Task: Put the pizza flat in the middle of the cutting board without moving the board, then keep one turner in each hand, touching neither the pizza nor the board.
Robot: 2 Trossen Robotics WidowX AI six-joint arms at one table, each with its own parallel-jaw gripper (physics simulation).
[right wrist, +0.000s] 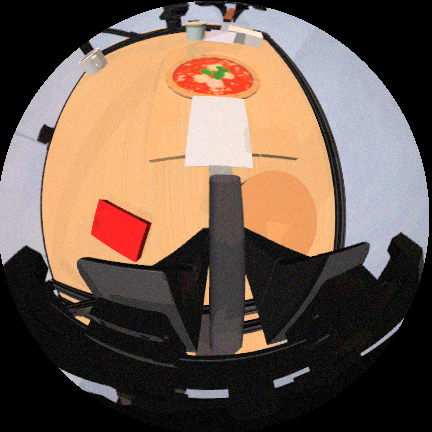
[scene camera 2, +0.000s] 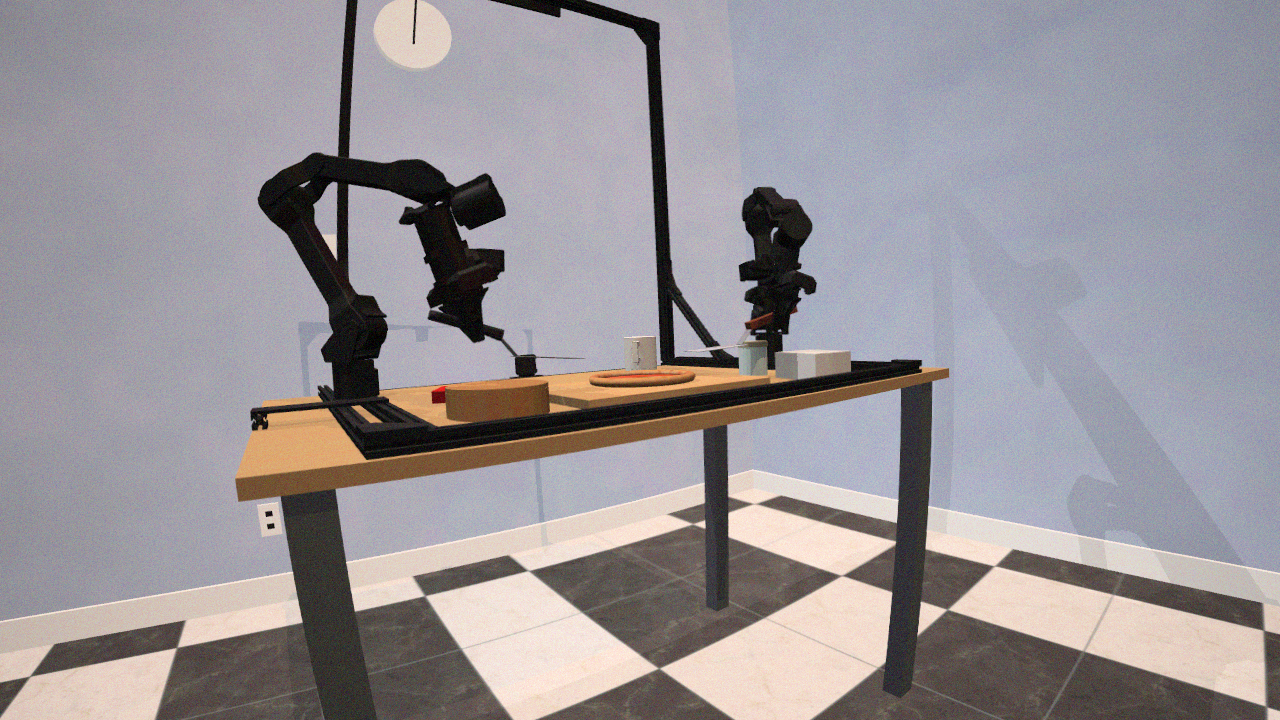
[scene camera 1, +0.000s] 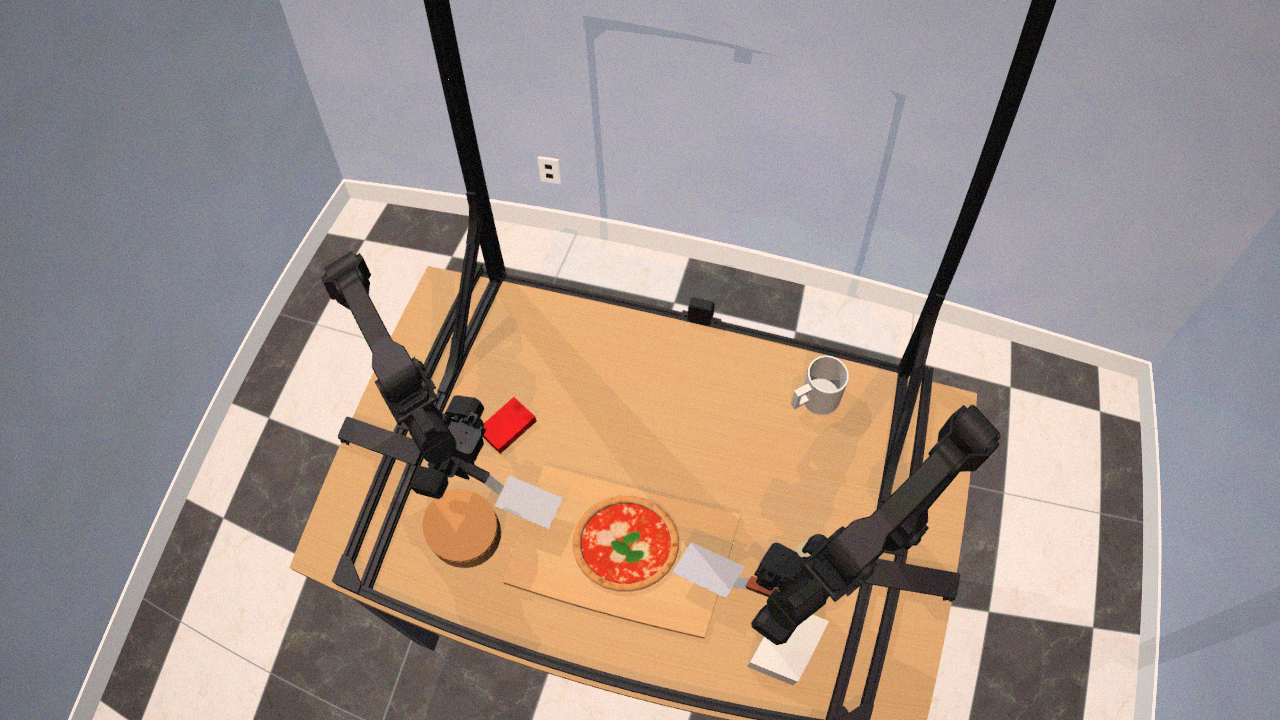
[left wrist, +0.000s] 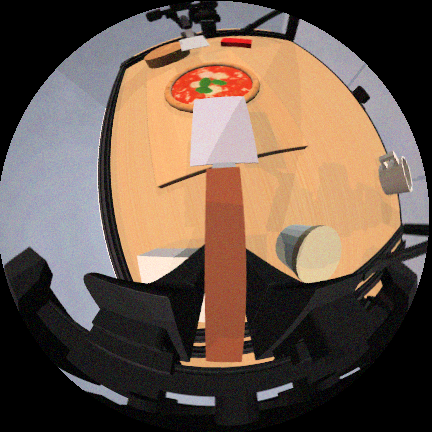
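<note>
The pizza [scene camera 1: 626, 543] [scene camera 2: 641, 377] [left wrist: 212, 85] [right wrist: 212, 75] lies flat, face up, about in the middle of the wooden cutting board [scene camera 1: 546, 565] [left wrist: 170, 150] [right wrist: 170, 132]. My left gripper [scene camera 1: 760, 585] [scene camera 2: 775, 320] [left wrist: 222, 250] is shut on the brown handle of one turner [left wrist: 223, 215]; its blade [scene camera 1: 707, 569] is in the air above the board's right edge in scene camera 1, apart from pizza and board. My right gripper [scene camera 1: 471, 467] [scene camera 2: 490, 332] [right wrist: 222, 232] is shut on the dark handle of the other turner [right wrist: 226, 210]; its blade [scene camera 1: 528, 501] [scene camera 2: 559, 358] is raised above the board's left edge.
A round wooden block [scene camera 1: 459, 528] [scene camera 2: 496, 400] and a red block [scene camera 1: 509, 424] [right wrist: 120, 230] lie near the right gripper. A white box [scene camera 1: 787, 651] [scene camera 2: 812, 363] and a lidded cup [scene camera 2: 752, 360] [left wrist: 317, 252] stand near the left gripper. A mug [scene camera 1: 819, 385] [scene camera 2: 640, 351] stands farther back.
</note>
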